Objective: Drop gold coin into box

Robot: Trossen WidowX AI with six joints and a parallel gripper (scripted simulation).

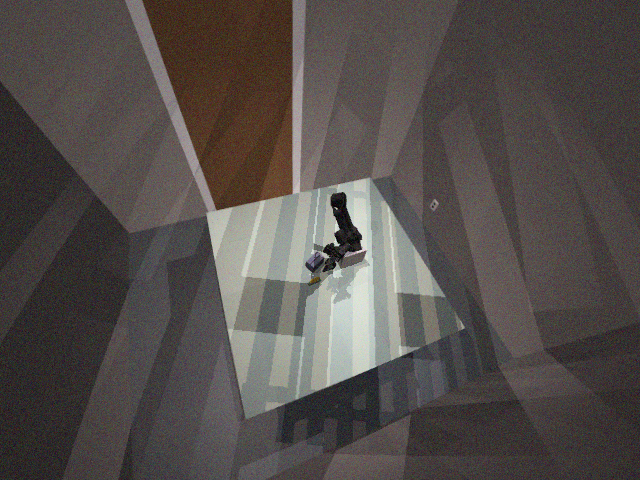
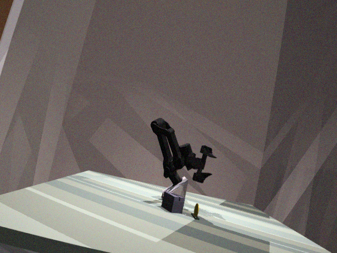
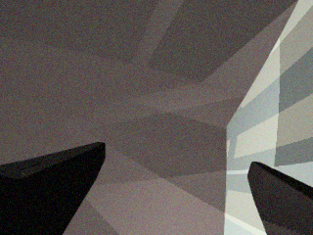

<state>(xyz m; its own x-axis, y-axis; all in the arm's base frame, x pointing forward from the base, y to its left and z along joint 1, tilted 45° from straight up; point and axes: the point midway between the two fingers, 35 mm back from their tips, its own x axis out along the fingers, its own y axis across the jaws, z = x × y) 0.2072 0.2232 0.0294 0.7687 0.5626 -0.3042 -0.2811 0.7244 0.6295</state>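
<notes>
Now: gripper tip 220 mm above the gold coin, 40 mm to the left of it and 30 mm short of it.
</notes>
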